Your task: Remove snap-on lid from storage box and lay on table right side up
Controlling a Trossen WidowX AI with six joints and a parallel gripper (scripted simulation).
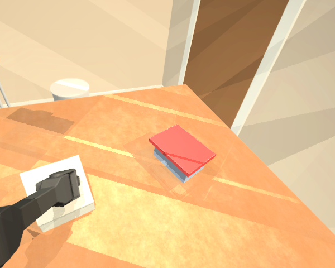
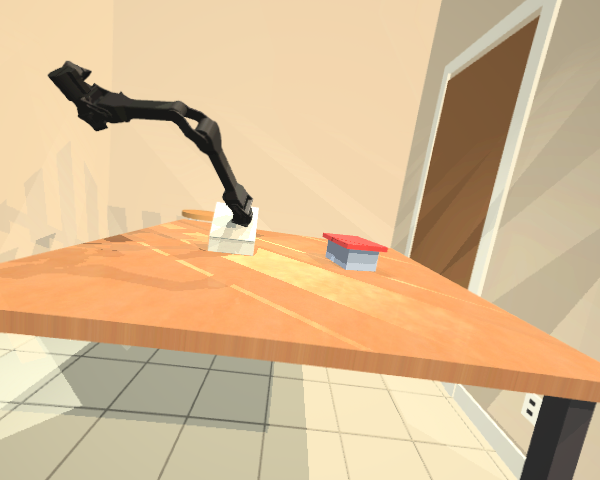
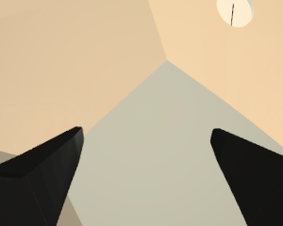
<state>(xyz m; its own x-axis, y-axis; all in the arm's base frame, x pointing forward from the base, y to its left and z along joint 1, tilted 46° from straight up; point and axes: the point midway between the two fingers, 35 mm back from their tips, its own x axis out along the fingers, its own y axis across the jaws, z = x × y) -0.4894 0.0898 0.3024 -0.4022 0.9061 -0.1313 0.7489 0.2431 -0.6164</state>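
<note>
The lid is 890 mm ahead of my gripper tip, 180 mm to the left of it and 410 mm below it. Also, from my gripper tip: storage box (890 mm ahead, 180 mm to the left, 450 mm below).
</note>
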